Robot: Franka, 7 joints.
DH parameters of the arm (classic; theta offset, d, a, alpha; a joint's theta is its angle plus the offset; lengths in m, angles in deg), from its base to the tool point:
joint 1: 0 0.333 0 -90
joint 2: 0 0 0 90
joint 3: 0 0.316 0.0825 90
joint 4: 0 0 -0.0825 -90
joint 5: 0 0.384 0 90
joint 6: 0 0 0.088 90
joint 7: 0 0.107 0 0
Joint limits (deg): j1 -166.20..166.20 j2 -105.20..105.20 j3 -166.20..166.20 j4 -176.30..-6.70 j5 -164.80..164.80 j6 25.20..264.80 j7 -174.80..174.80
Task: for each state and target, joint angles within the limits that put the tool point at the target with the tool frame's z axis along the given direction. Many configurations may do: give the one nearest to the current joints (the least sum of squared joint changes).
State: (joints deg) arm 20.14 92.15 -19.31 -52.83 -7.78 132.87 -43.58
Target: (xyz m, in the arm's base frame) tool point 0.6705 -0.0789 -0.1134 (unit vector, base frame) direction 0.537 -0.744 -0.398
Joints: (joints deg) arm 30.76 105.20 -58.62 -66.72 -37.64 164.22 -43.58
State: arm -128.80 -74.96 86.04 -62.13 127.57 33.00 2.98
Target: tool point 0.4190 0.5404 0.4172 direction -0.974 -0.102 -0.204
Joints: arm -121.91 -68.26 121.69 -34.52 117.53 25.20 2.98
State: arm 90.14 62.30 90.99 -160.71 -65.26 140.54 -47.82
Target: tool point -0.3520 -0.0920 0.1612 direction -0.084 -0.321 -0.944
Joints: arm 97.90 62.15 69.02 -154.12 -91.81 143.13 -47.82
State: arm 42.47 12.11 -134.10 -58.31 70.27 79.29 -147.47
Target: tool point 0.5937 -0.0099 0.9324 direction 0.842 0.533 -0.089
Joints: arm 28.44 37.32 -92.47 -35.93 115.24 111.69 -147.47
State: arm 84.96 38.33 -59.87 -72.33 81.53 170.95 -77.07
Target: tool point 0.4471 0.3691 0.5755 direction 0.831 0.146 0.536
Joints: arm 100.78 49.35 -79.02 -107.95 45.67 232.54 -77.07
